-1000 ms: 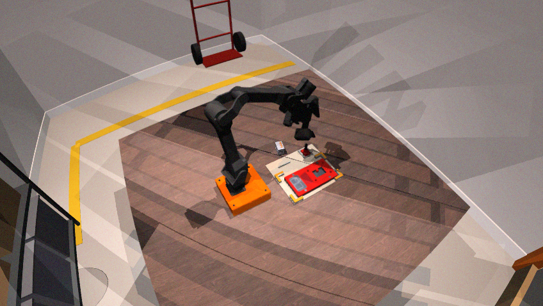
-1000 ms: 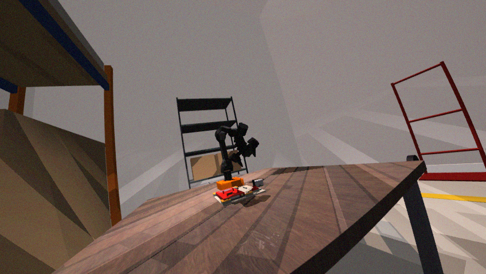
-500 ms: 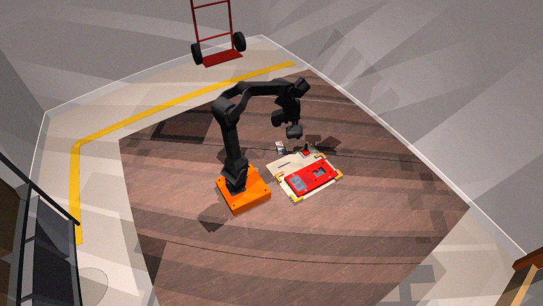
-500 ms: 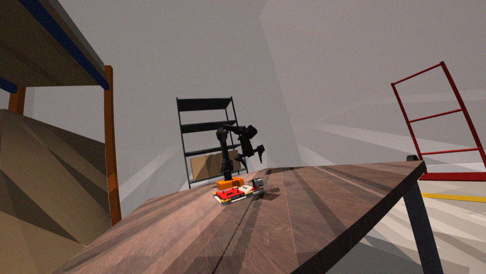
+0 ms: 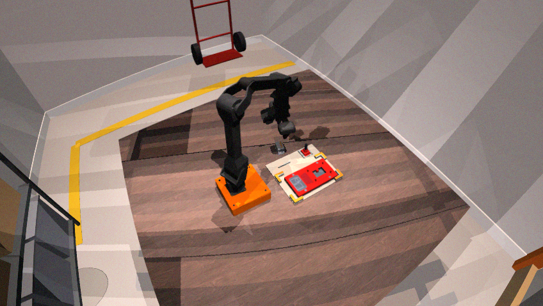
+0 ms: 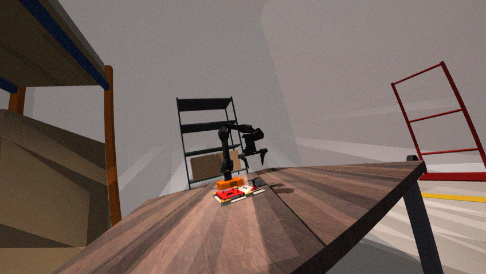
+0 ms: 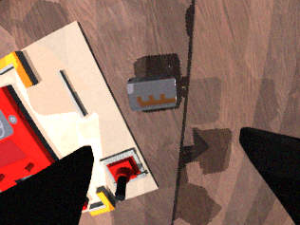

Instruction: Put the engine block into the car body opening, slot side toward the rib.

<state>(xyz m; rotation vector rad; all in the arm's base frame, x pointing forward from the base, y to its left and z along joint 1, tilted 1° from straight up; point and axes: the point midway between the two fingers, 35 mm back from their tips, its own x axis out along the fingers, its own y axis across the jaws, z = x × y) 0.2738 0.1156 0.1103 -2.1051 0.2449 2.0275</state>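
The engine block is 110 mm below my gripper tip.
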